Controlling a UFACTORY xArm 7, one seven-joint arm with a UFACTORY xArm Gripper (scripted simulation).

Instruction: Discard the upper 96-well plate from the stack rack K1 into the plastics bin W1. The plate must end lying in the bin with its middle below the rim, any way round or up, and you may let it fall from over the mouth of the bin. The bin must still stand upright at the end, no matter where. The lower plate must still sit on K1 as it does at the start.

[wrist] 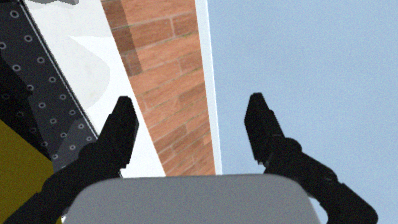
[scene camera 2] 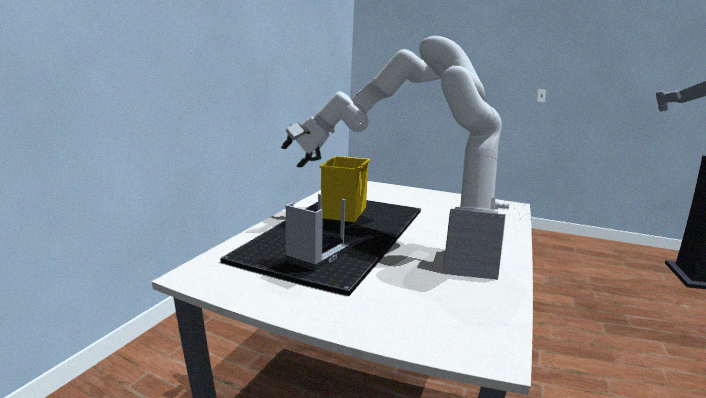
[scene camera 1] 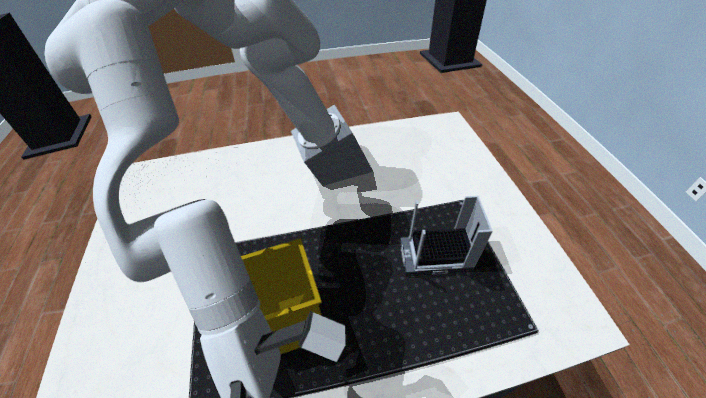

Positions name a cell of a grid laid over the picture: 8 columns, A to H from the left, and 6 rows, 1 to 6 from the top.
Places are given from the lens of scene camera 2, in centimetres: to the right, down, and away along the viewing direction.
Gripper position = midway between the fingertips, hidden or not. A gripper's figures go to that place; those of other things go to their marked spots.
my gripper (scene camera 2: D3): -22, -15, 151
yellow plastics bin W1 (scene camera 2: D3): -5, -5, 139
tall grey back wall (scene camera 2: D4): -13, 6, 104
The marked spots on the tall grey back wall and the yellow plastics bin W1 are 37 cm apart.
